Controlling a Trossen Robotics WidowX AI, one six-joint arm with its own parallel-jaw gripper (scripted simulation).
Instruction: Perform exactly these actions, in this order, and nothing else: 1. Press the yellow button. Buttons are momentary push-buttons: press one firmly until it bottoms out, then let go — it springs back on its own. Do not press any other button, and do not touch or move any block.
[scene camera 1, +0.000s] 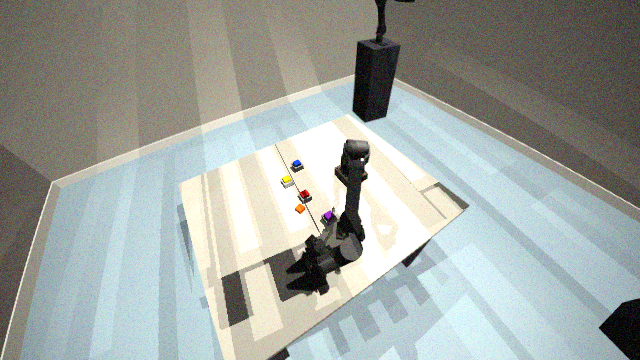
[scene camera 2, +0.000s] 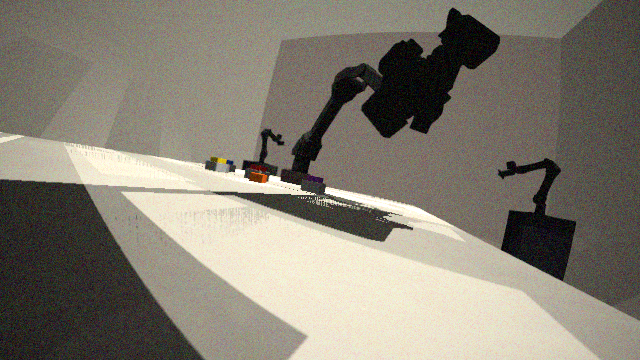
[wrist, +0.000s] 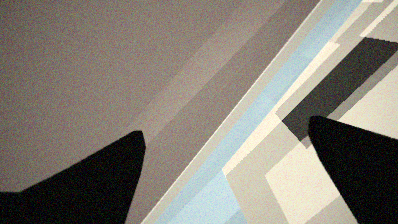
Observation:
My gripper (scene camera 2: 420, 41) is open, holding nothing.
My gripper shows as well in scene camera 1 (scene camera 1: 286, 279) and in the wrist view (wrist: 224, 132).

